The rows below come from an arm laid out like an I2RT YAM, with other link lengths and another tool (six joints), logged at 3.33 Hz.
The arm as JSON. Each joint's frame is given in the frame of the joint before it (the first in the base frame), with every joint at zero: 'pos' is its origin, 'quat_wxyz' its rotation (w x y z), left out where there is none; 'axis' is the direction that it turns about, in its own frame. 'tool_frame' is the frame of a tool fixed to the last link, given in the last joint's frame.
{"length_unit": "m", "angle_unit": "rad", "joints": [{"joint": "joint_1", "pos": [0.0, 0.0, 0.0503], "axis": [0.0, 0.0, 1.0]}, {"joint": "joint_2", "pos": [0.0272, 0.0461, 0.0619], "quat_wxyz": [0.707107, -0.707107, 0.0, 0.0], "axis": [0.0, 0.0, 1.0]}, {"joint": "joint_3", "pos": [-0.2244, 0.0, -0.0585], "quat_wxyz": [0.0, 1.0, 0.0, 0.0], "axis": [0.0, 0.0, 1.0]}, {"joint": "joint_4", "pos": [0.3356, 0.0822, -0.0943], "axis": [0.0, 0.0, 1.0]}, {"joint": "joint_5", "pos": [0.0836, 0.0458, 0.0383], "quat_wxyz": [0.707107, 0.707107, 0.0, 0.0], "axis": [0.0, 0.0, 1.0]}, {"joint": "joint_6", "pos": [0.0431, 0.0, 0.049], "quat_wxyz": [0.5, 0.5, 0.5, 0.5], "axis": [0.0, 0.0, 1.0]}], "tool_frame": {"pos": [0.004, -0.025, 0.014], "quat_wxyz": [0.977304, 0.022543, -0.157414, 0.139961]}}
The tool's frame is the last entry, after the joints.
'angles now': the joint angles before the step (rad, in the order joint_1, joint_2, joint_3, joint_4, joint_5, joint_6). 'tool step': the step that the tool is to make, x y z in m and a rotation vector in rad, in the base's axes. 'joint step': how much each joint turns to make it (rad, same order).
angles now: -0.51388 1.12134 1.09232 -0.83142 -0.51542 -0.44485
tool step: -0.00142 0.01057 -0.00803 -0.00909 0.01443 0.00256
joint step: 0.02762 -0.02752 -0.03993 0.00922 0.02762 0.01064
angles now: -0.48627 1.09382 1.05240 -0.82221 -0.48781 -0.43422
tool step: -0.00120 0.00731 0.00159 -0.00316 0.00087 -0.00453
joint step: 0.01993 -0.01849 -0.00927 -0.00002 0.01840 0.01850
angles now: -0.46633 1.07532 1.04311 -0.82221 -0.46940 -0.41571
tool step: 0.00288 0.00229 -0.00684 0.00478 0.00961 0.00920
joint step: 0.00920 0.00921 -0.01063 0.00910 0.00000 0.00000
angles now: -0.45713 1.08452 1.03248 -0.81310 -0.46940 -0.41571
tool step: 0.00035 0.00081 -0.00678 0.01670 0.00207 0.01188
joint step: 0.00001 -0.00001 -0.01853 0.00930 -0.01841 0.00000
